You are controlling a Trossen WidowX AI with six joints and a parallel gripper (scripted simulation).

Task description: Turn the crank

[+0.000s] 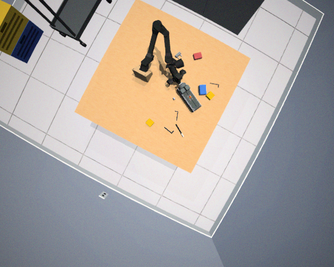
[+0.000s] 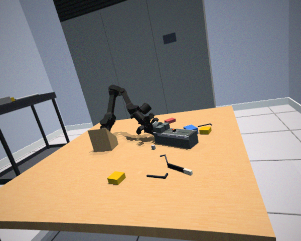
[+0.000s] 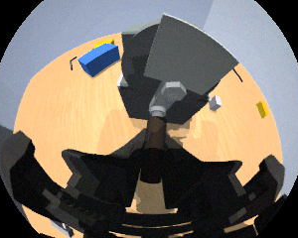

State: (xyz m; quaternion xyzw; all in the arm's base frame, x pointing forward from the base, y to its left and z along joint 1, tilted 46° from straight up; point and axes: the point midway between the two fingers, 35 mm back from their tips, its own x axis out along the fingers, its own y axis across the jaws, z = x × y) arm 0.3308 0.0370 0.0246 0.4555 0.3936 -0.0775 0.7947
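Right now the dark crank handle is 20 mm behind my gripper tip, 10 mm to the left of it and 30 mm above it. The rest, counted from my gripper tip: small grey cube 140 mm to the right, 20 mm below; then blue block 220 mm ahead, 50 mm to the left, 10 mm below; then red pointer 130 mm ahead, 80 mm to the right, 50 mm above.
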